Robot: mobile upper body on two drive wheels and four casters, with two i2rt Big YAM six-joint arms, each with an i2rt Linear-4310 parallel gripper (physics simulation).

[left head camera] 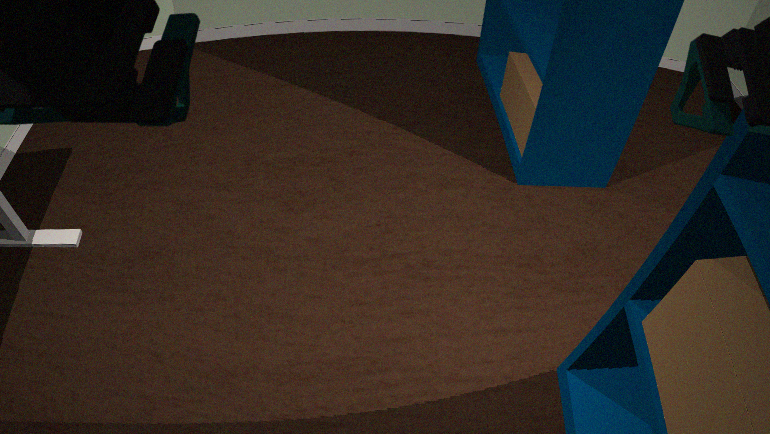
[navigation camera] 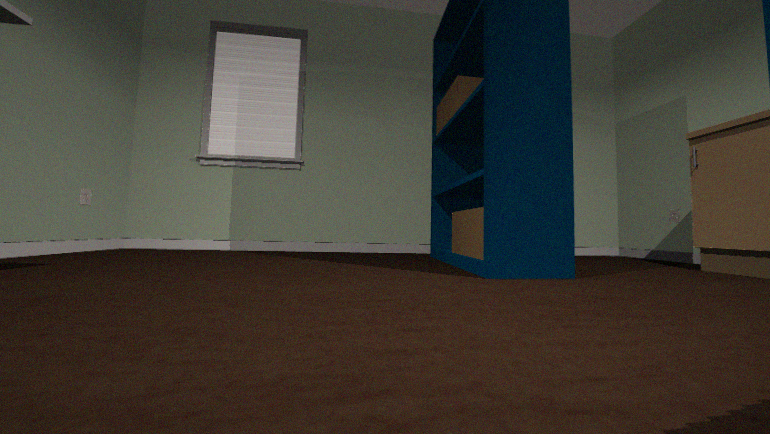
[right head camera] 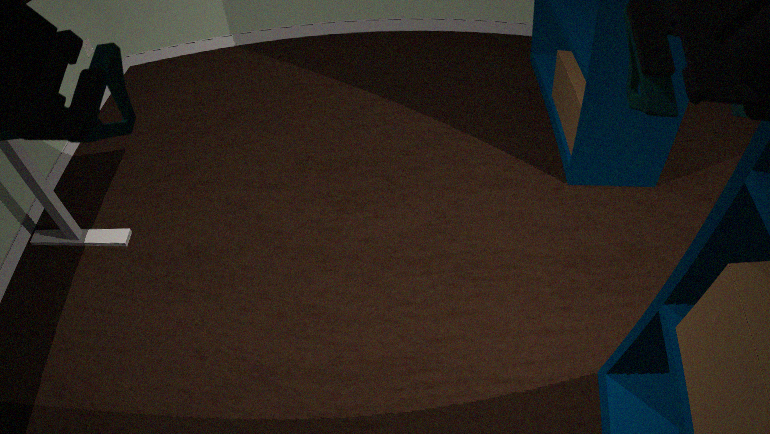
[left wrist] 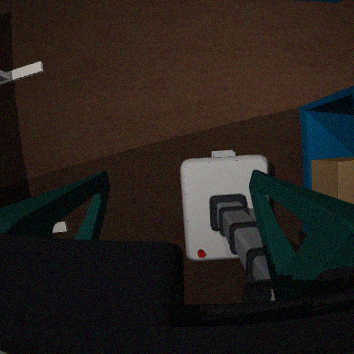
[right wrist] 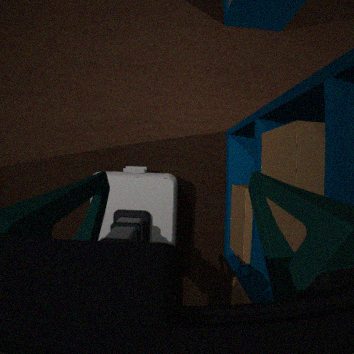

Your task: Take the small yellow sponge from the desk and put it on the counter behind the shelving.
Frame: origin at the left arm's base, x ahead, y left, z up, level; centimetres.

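Seen in the pictures: left gripper, fingertip midpoint: (left head camera: pixel 129 111) (right head camera: pixel 91 126) (left wrist: pixel 178 177); right gripper, fingertip midpoint: (left head camera: pixel 712 119) (right head camera: pixel 684 103) (right wrist: pixel 178 179).
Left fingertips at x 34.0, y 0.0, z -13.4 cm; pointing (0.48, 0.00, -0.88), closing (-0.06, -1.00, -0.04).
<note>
A point is followed by its place in that frame.
The yellow sponge does not show in these views. The desk shows as a white foot (left head camera: pixel 56 237) (right head camera: pixel 107 236) (left wrist: pixel 27 71) at the left. Tall blue shelving (left head camera: pixel 593 107) {x 146.1, y -102.1, z -95.9 cm} (right head camera: pixel 620 140) {x 146.0, y -98.6, z -114.6 cm} (navigation camera: pixel 528 161) {x 146.0, y -100.8, z -84.1 cm} stands ahead, right of the middle. A wooden counter (navigation camera: pixel 733 194) {x 156.8, y -236.6, z -93.6 cm} with a door and handle stands at the far right in the navigation view, farther right than the shelving. My left gripper (left wrist: pixel 178 177) {x 34.0, y 0.0, z -13.4 cm} is open and empty. My right gripper (right wrist: pixel 178 179) {x 35.5, y -45.2, z -12.4 cm} is open and empty. Both are held in the air above the base, apart from desk and shelving.
A second blue shelf unit (left head camera: pixel 603 409) {x 43.7, y -94.9, z -133.4 cm} (right head camera: pixel 636 409) {x 46.5, y -93.1, z -133.3 cm} (left wrist: pixel 325 135) {x 42.5, y -97.6, z -133.3 cm} (right wrist: pixel 240 165) {x 39.2, y -91.8, z -133.4 cm} with wooden boxes stands close at the right. My white base (left wrist: pixel 200 180) {x 19.5, y -7.8, z -115.0 cm} (right wrist: pixel 155 190) {x 22.3, y -36.0, z -115.0 cm} shows below the grippers. A window (navigation camera: pixel 256 97) {x 260.4, y 82.6, z -0.3 cm} is in the back wall.
</note>
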